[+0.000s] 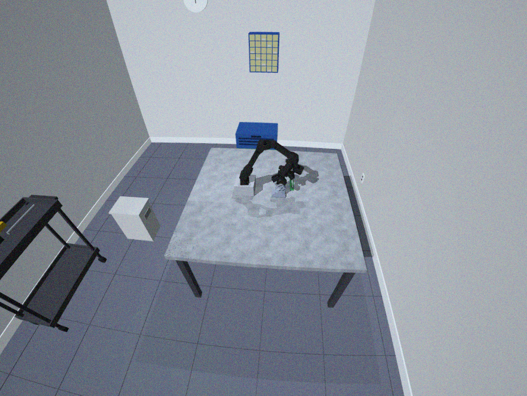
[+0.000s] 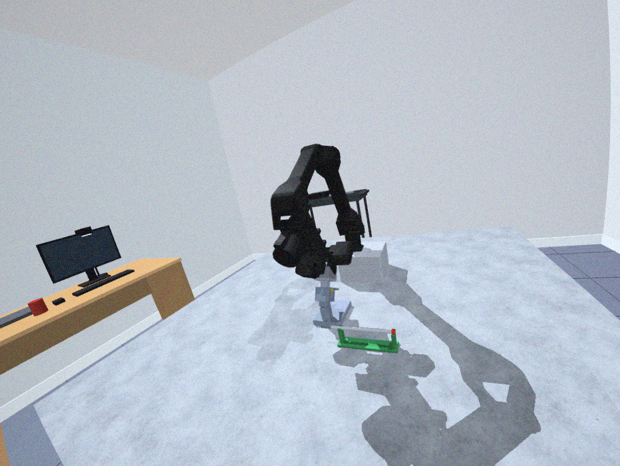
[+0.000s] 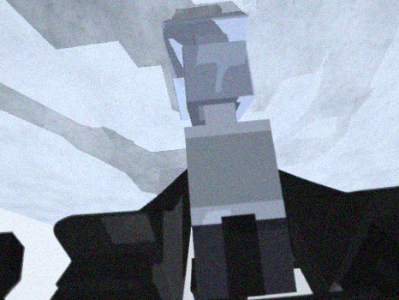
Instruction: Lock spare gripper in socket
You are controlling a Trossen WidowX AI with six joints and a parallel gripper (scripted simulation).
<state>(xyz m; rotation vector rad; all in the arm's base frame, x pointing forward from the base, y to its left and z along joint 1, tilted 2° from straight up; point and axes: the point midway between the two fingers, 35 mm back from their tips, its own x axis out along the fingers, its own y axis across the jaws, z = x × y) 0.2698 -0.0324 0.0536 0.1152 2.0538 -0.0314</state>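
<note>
Now: the green cradle 14 cm ahead of my gripper tip, 11 cm to the left of it and 10 cm below it. The rest, counted from my gripper tip: spare gripper (1 cm ahead, 1 cm above); mount (8 cm below, 3 cm ahead).
</note>
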